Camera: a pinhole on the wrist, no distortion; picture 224 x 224 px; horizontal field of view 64.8 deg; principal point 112.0 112.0 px. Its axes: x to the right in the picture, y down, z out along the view. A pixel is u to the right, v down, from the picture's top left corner.
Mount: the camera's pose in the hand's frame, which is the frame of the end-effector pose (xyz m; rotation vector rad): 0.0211 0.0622 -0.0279 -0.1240 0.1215 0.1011
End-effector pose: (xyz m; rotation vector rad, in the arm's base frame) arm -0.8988 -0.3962 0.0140 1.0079 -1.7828 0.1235
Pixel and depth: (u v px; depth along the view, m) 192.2 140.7 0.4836
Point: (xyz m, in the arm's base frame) -1.3801 -0.6266 0.1378
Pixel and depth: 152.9 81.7 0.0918
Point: -0.9906 -0.4200 0.0517
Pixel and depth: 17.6 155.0 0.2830
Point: -1.1815 -0.3732 -0.1351
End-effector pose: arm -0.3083 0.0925 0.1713 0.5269 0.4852 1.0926
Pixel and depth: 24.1 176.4 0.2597
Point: -0.3233 0.0396 0.4720
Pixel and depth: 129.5 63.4 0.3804
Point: -0.0578 0.1439 0.4416
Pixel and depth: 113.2 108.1 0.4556
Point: -0.1002 0.1366 0.5598
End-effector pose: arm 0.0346 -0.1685 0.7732 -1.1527 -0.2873 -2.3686
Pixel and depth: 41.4 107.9 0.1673
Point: 0.1849 -0.1669 0.8423
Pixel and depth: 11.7 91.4 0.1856
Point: 0.2102 -0.1297 0.8316
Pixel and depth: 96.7 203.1 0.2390
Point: 0.2688 -0.2805 0.9015
